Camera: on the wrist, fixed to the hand. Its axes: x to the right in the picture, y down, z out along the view.
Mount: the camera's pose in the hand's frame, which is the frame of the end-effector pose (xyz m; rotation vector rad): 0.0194 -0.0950 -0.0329 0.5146 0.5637 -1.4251
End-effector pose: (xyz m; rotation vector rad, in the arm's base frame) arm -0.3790 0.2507 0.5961 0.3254 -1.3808 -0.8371
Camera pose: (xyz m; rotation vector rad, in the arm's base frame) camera -0.3798 0.1642 0.5413 1.9202 -0.6383 -1.3256
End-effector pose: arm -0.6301 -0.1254 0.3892 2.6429 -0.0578 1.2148
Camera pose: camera -0.6293 -0.0244 0.4062 1.6104 1.9807 1.2834
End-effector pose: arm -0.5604 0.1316 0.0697 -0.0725 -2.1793 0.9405
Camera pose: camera -0.5312 0.0885 0.1579 1.1444 -0.9462 0.4520
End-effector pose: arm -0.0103 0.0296 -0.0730 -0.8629 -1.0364 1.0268
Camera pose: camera 0.0482 0.0170 0.0101 0.1351 -0.5867 -0.2013
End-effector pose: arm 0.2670 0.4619 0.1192 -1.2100 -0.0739 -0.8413
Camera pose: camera 0.2109 0.4147 0.1907 -0.2338 -0.6990 -2.1935
